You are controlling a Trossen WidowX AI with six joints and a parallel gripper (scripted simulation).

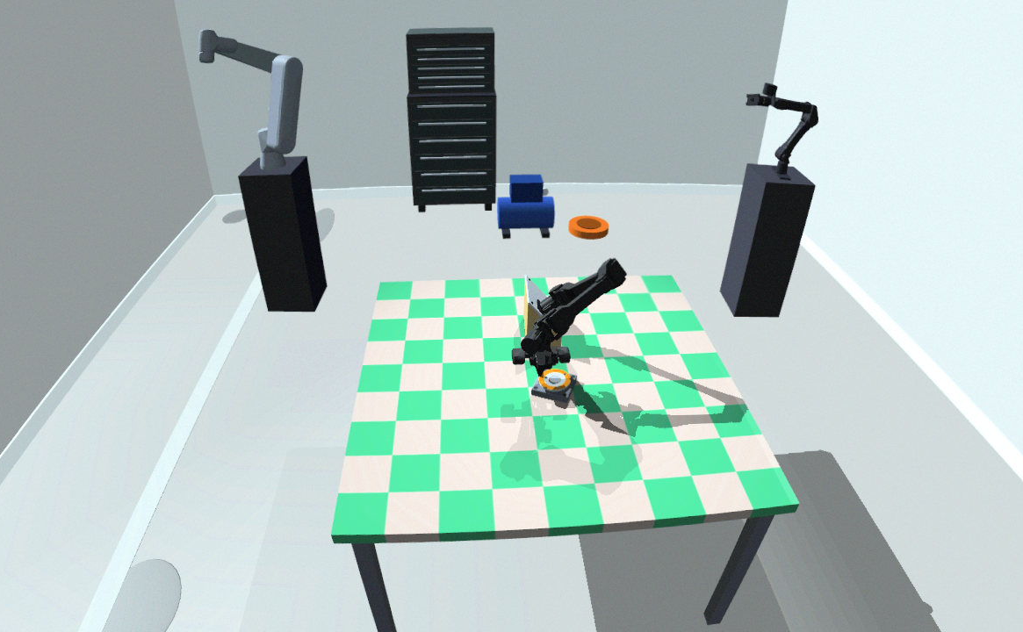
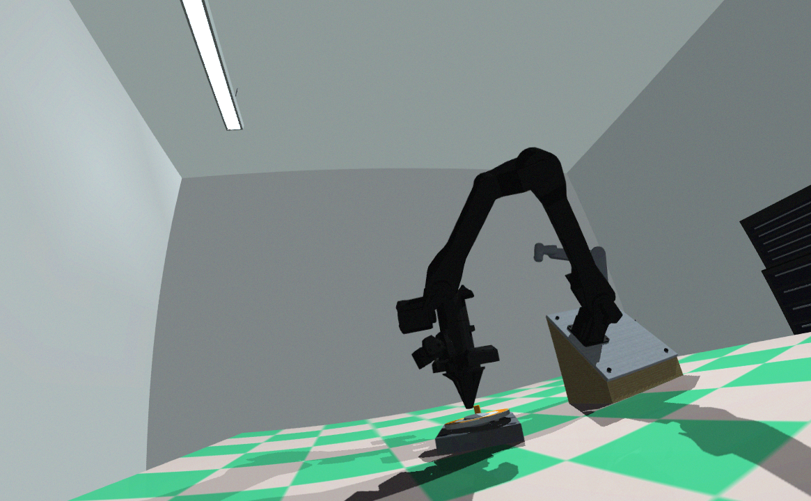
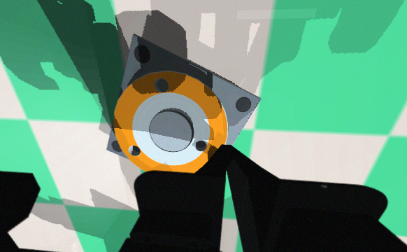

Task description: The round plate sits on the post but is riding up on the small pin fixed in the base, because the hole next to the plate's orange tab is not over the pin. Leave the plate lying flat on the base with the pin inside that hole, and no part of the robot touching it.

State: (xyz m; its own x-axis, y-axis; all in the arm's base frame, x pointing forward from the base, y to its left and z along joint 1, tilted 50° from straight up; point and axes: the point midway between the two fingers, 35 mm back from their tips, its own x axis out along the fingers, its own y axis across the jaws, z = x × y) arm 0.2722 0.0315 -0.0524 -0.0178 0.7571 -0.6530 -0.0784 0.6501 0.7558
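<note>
Now: gripper tip 30 mm to the right of the plate and 10 mm above it. Also, from my gripper tip: base: 10 mm ahead, 50 mm to the left, 20 mm below.
</note>
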